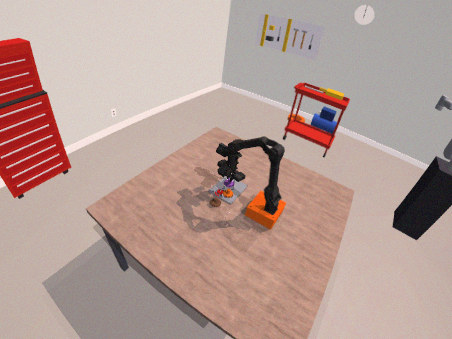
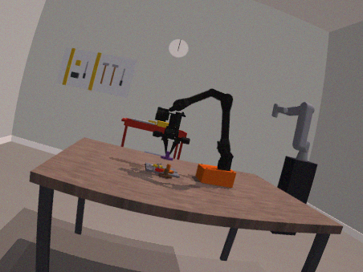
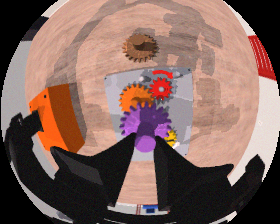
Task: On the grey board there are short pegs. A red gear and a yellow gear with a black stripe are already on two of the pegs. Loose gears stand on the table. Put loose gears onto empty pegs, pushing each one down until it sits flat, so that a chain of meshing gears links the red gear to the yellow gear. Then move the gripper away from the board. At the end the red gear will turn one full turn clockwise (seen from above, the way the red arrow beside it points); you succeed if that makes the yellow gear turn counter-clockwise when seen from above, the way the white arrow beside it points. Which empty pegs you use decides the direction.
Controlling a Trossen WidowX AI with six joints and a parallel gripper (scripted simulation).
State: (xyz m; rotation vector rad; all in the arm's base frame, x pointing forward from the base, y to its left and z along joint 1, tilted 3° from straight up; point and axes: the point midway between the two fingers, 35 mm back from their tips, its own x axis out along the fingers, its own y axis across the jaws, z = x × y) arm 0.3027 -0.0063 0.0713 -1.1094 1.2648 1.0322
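The yellow gear is 4 cm ahead of my gripper tip, 6 cm to the right of it and 8 cm below it. From my gripper tip the other things lie so: purple gear (1 cm below); orange gear (2 cm behind, 2 cm to the left, 7 cm below); red gear (3 cm ahead, 4 cm to the left, 8 cm below).
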